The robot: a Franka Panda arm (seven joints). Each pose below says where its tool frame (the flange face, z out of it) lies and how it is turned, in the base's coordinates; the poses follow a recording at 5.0 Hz.
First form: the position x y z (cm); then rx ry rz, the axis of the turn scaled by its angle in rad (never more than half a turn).
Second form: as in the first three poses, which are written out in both.
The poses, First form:
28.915 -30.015 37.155 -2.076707 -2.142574 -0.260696
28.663 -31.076 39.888 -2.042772 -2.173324 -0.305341
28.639 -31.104 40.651 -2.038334 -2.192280 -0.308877
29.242 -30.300 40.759 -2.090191 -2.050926 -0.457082
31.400 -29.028 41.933 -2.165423 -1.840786 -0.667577
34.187 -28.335 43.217 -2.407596 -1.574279 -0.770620
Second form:
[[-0.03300 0.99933 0.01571 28.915], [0.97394 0.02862 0.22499 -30.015], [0.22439 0.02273 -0.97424 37.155], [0 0 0 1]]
[[-0.06611 0.99722 0.03451 28.663], [0.96812 0.05573 0.24421 -31.076], [0.24161 0.04955 -0.96911 39.888], [0 0 0 1]]
[[-0.07773 0.99607 0.04239 28.639], [0.96901 0.06548 0.23819 -31.104], [0.23448 0.05959 -0.97029 40.651], [0 0 0 1]]
[[0.00265 0.99562 0.09343 29.242], [0.94107 -0.03408 0.33648 -30.300], [0.33819 0.08703 -0.93704 40.759], [0 0 0 1]]
[[0.11136 0.97423 0.19613 31.400], [0.87348 -0.19008 0.44823 -29.028], [0.47396 0.12140 -0.87214 41.933], [0 0 0 1]]
[[0.31180 0.89117 0.32954 34.187], [0.80690 -0.43149 0.40339 -28.335], [0.50168 0.14012 -0.85363 43.217], [0 0 0 1]]

